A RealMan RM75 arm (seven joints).
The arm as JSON. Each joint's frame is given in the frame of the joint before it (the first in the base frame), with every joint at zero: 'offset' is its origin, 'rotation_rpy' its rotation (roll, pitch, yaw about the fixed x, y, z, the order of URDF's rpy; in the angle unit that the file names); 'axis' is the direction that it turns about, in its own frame. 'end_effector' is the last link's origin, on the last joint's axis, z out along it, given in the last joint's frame.
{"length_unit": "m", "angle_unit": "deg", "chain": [
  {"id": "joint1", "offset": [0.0, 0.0, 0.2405], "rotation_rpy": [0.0, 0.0, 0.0], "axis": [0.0, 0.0, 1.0]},
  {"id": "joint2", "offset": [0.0, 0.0, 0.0], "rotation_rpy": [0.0, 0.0, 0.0], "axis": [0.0, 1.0, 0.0]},
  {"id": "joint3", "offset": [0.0, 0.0, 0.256], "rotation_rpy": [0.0, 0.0, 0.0], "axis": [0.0, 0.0, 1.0]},
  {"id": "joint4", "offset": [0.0, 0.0, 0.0], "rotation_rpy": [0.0, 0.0, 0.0], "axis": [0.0, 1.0, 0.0]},
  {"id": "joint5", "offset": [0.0, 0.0, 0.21], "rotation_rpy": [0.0, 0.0, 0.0], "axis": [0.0, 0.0, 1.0]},
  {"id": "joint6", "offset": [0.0, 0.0, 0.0], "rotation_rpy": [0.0, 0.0, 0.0], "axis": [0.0, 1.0, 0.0]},
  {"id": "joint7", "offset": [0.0, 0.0, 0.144], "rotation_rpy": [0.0, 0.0, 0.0], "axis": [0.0, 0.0, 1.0]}
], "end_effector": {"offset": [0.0, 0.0, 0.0], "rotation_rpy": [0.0, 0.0, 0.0]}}
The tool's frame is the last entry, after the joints.
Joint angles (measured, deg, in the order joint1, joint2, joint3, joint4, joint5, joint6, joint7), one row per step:
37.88 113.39 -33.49 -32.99 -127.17 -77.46 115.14
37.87 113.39 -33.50 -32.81 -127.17 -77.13 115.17
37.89 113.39 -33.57 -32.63 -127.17 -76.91 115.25
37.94 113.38 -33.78 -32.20 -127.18 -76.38 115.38
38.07 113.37 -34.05 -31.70 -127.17 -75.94 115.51
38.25 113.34 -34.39 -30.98 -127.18 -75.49 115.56
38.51 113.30 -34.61 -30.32 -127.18 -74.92 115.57
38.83 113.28 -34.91 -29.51 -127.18 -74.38 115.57
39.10 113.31 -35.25 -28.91 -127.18 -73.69 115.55
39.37 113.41 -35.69 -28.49 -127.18 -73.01 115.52
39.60 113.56 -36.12 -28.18 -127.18 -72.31 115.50
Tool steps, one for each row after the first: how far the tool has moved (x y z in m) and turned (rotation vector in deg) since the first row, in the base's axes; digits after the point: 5 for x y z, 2 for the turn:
0.00077 0.00016 -0.00046 0.12 -0.06 -0.25
0.00113 0.00022 -0.00112 0.11 -0.08 -0.45
0.00202 0.00036 -0.00270 0.06 -0.20 -0.85
0.00225 0.00053 -0.00471 -0.14 -0.26 -1.14
0.00249 0.00040 -0.00753 -0.53 -0.33 -1.41
0.00239 0.00112 -0.00970 -0.67 -0.44 -1.62
0.00192 0.00158 -0.01276 -1.02 -0.51 -1.80
0.00164 0.00237 -0.01540 -1.16 -0.76 -1.94
0.00091 0.00328 -0.01813 -1.29 -1.11 -1.94
0.00021 0.00417 -0.02080 -1.35 -1.48 -1.93

